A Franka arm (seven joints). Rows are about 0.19 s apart.
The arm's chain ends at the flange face. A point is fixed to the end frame.
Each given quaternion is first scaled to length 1.
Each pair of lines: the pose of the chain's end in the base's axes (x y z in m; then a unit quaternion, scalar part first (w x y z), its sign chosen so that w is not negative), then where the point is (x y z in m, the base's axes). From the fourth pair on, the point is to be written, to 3 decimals.
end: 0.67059 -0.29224 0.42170 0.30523 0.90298 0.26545 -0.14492
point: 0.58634 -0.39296 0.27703
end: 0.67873 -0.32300 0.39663 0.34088 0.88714 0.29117 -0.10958
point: 0.61286 -0.43716 0.25241
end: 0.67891 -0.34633 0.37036 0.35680 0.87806 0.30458 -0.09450
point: 0.62164 -0.46639 0.22727
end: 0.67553 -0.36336 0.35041 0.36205 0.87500 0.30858 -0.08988
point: 0.621 -0.485 0.208
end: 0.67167 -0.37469 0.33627 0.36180 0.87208 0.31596 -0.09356
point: 0.617 -0.498 0.195
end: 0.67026 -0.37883 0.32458 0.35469 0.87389 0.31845 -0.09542
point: 0.614 -0.500 0.182
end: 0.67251 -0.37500 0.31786 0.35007 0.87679 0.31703 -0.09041
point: 0.617 -0.494 0.173
